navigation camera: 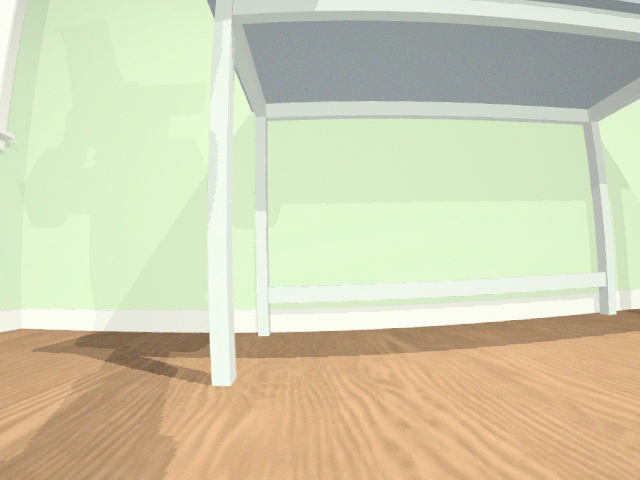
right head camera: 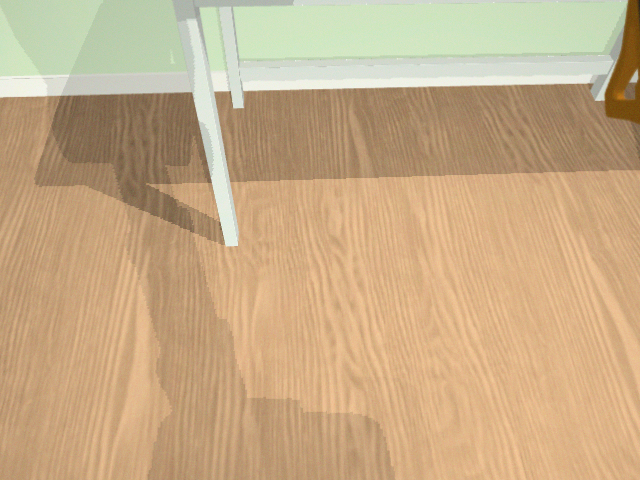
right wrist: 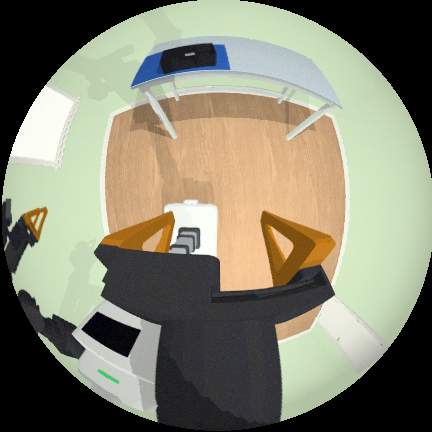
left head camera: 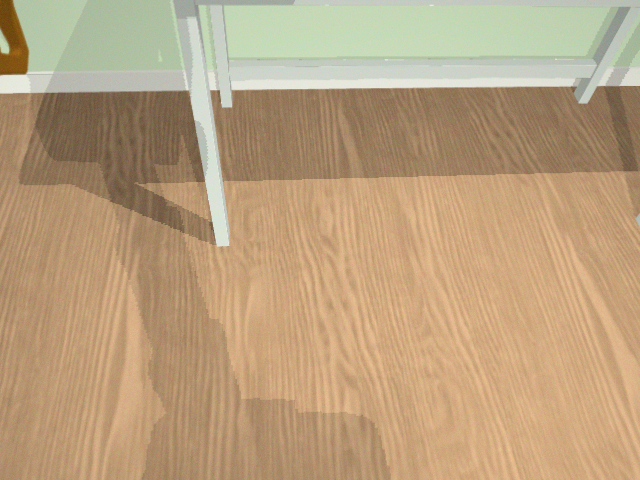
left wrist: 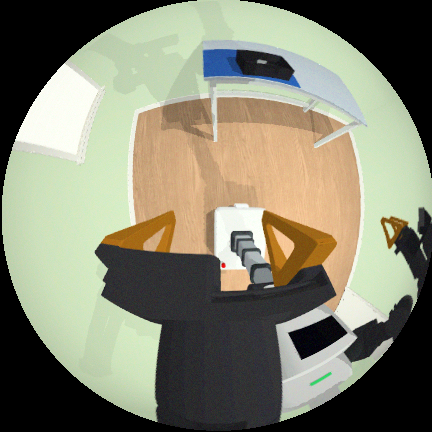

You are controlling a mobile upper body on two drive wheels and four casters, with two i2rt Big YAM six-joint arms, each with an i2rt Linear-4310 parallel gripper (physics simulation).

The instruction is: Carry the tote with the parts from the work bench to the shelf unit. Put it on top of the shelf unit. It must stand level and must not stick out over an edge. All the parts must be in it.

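Note:
The black tote stands on a blue mat on the work bench. The mat is at the bench's left end. The parts inside cannot be made out. The bench's legs and frame also show in the head and navigation views. My left gripper is open, with nothing between its fingers. My right gripper is open and empty too. Both are well short of the bench and tote. The shelf unit does not show in these views.
The bench's near left leg stands on the wood floor ahead, left of centre. A lower rail joins the rear legs near the wall. My white base is below the arms. A window is at the left.

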